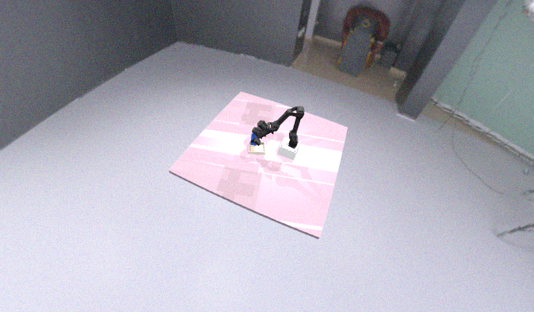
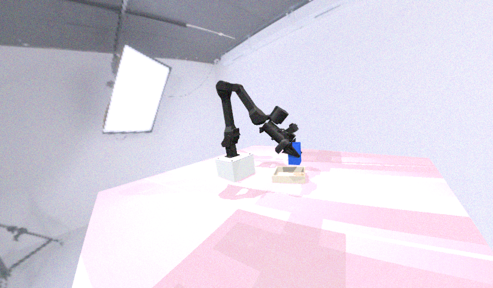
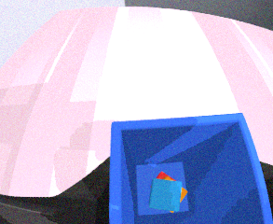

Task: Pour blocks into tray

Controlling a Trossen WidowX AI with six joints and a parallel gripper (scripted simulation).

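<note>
Right now my gripper tip is 30 mm above the red block, 20 mm past it and 10 mm to the left of it. Also, from my gripper tip: teal block 30 mm behind, 10 mm to the right, 10 mm above; orange block 30 mm behind, 10 mm to the right, 10 mm below; blue square cup 20 mm behind, 10 mm to the right, 10 mm below.
</note>
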